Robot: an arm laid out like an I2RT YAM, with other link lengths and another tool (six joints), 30 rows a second.
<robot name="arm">
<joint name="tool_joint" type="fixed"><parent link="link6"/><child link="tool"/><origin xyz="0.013 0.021 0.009" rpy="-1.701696 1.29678 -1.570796"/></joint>
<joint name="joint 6" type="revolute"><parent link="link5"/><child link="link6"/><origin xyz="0.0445 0 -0.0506"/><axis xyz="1 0 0"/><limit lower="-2.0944" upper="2.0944"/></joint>
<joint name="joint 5" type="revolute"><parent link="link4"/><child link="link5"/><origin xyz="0.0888 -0.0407 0.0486"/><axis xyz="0 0 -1"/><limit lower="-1.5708" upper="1.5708"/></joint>
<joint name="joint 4" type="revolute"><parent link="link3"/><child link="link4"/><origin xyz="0.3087 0.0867 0.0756"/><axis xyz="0 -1 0"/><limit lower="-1.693" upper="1.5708"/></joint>
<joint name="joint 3" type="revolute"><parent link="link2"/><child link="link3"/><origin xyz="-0.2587 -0.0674 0"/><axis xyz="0 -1 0"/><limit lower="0" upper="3.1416"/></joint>
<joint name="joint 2" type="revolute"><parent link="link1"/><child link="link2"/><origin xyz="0.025 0.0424 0.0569"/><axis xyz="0 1 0"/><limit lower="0" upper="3.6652"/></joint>
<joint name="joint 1" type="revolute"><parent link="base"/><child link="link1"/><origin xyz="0 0 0.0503"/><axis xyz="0 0 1"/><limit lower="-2.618" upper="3.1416"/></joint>
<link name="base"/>
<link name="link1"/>
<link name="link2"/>
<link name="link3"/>
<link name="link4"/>
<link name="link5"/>
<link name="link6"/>
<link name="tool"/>
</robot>
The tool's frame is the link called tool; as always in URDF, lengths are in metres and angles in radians.
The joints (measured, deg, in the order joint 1, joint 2, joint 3, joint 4, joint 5, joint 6), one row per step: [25.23 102.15 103.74 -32.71 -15.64 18.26]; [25.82 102.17 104.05 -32.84 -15.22 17.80]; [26.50 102.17 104.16 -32.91 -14.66 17.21]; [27.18 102.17 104.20 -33.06 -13.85 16.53]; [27.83 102.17 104.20 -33.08 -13.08 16.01]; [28.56 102.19 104.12 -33.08 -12.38 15.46]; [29.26 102.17 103.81 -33.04 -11.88 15.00]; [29.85 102.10 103.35 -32.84 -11.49 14.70]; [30.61 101.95 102.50 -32.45 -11.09 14.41]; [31.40 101.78 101.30 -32.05 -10.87 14.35]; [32.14 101.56 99.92 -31.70 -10.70 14.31]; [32.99 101.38 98.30 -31.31 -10.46 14.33]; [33.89 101.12 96.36 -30.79 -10.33 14.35]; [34.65 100.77 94.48 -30.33 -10.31 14.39]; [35.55 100.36 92.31 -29.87 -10.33 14.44]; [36.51 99.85 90.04 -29.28 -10.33 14.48]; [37.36 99.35 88.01 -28.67 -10.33 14.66]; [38.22 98.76 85.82 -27.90 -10.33 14.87]
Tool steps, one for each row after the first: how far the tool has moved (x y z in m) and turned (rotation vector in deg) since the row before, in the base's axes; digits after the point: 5 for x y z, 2 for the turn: [-0.00272 0.00426 0.00166 -0.42 -0.51 0.46]; [-0.00307 0.00487 0.00038 -0.61 -0.51 0.49]; [-0.00299 0.00467 -0.00041 -0.85 -0.49 0.32]; [-0.00274 0.00448 -0.00038 -0.69 -0.47 0.25]; [-0.00313 0.00516 -0.00109 -0.71 -0.41 0.41]; [-0.00323 0.00498 -0.00233 -0.64 -0.18 0.51]; [-0.00278 0.00417 -0.00262 -0.46 -0.11 0.41]; [-0.00378 0.00533 -0.00448 -0.52 -0.01 0.57]; [-0.00416 0.00553 -0.00685 -0.46 0.44 0.64]; [-0.00433 0.00494 -0.00791 -0.53 0.62 0.62]; [-0.00491 0.00562 -0.01001 -0.67 0.82 0.64]; [-0.00580 0.00565 -0.01148 -0.69 0.94 0.78]; [-0.00574 0.00425 -0.01037 -0.59 0.90 0.72]; [-0.00722 0.00470 -0.01207 -0.71 1.10 0.89]; [-0.00811 0.00457 -0.01174 -0.67 0.97 0.94]; [-0.00745 0.00368 -0.00994 -0.46 0.84 0.74]; [-0.00793 0.00327 -0.01009 -0.41 0.78 0.73]
